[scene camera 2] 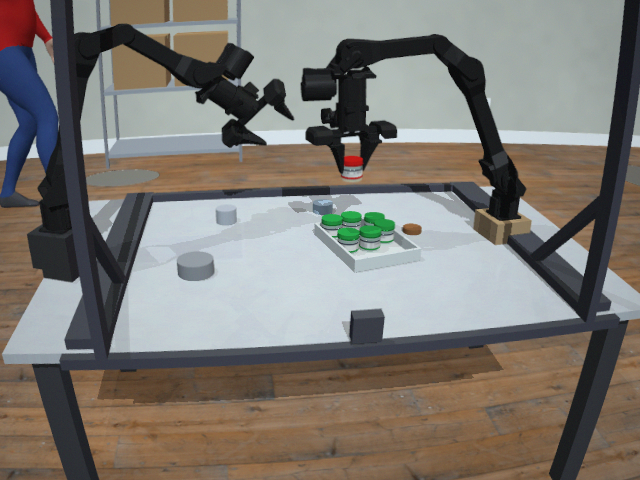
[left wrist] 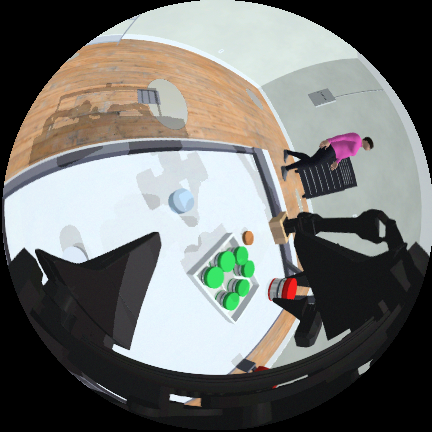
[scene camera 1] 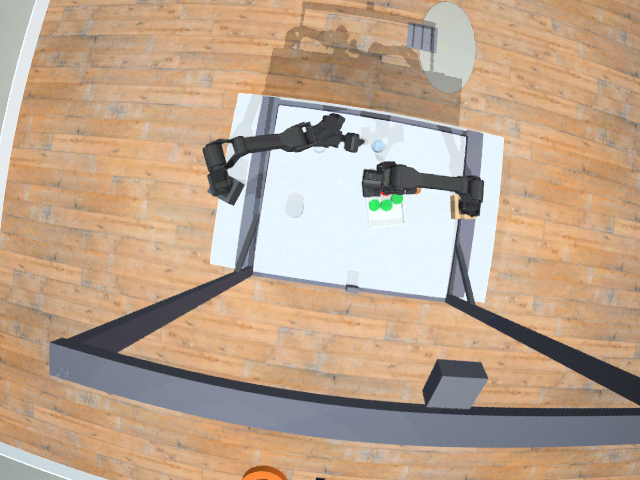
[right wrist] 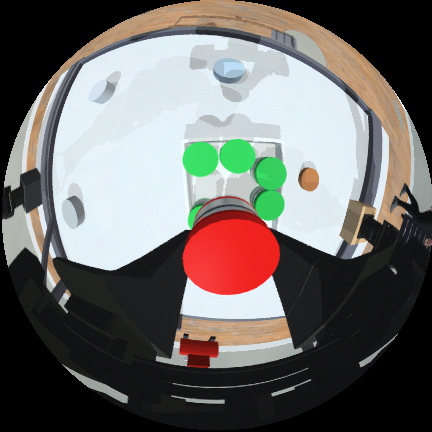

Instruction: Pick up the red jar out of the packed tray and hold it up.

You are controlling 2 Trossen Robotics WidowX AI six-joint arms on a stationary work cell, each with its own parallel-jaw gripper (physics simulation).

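Places are measured from the left arm's base along level axes (x ahead, y left, z up), in metres.
Where they show: left gripper, fingertip midpoint: (scene camera 2: 279, 131) (left wrist: 229, 238); right gripper, fingertip midpoint: (scene camera 2: 351, 171) (left wrist: 277, 289) (right wrist: 227, 235); left arm's base at its link origin: (scene camera 2: 59, 227) (scene camera 1: 223, 186) (right wrist: 21, 193); right arm's base at its link origin: (scene camera 2: 503, 214) (left wrist: 286, 226) (scene camera 1: 465, 206) (right wrist: 365, 225).
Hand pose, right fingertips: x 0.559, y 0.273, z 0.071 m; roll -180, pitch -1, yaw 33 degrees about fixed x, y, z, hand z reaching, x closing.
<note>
Things, the pixels of their top centre, and the offset from my right fingertips.
- red jar at its top centre: (right wrist: 233, 265) (left wrist: 292, 290) (scene camera 2: 352, 158) 0.000 m ahead, 0.000 m left, 0.029 m up
- white tray at its top centre: (right wrist: 236, 205) (scene camera 2: 366, 235) (left wrist: 234, 282) (scene camera 1: 385, 201) 0.038 m ahead, 0.008 m right, 0.138 m down
- table with several green-lidded jars, top centre: (scene camera 2: 370, 229) (left wrist: 243, 287) (scene camera 1: 386, 205) 0.048 m ahead, 0.023 m right, 0.118 m down
- light blue cylinder at its top centre: (right wrist: 228, 66) (left wrist: 183, 199) (scene camera 2: 322, 202) (scene camera 1: 378, 145) 0.097 m back, 0.186 m left, 0.142 m down
- brown disc at its top centre: (right wrist: 310, 179) (scene camera 2: 412, 226) (left wrist: 249, 237) 0.133 m ahead, 0.106 m left, 0.154 m down
- wide at its top centre: (scene camera 2: 194, 259) (right wrist: 68, 214) (scene camera 1: 293, 208) 0.276 m back, 0.214 m right, 0.136 m down
- dark box at its top centre: (scene camera 2: 367, 312) (scene camera 1: 352, 290) (left wrist: 251, 367) 0.089 m ahead, 0.388 m right, 0.109 m down
The red jar (scene camera 2: 353, 168) (left wrist: 282, 289) (right wrist: 231, 255) is upright in the air, well above the tray. My right gripper (scene camera 2: 353, 170) is shut on it, a finger on each side, pointing down. In scene camera 1 the right arm hides most of the jar. The white tray (scene camera 1: 386, 226) (scene camera 2: 387, 259) (left wrist: 212, 298) stands on the table with several green-lidded jars (scene camera 1: 386, 205) (scene camera 2: 370, 237) (left wrist: 214, 277) (right wrist: 237, 156) in it. My left gripper (scene camera 2: 279, 131) (left wrist: 229, 238) is open and empty, raised to the left of the right gripper.
A light blue cylinder (scene camera 1: 377, 145) (scene camera 2: 322, 207) lies behind the tray, and a brown disc (scene camera 2: 412, 228) (right wrist: 309, 179) to its right. Two grey cylinders, one small (scene camera 2: 226, 214) and one wide (scene camera 2: 195, 266), stand at the left. A dark box (scene camera 2: 367, 325) is at the front edge.
</note>
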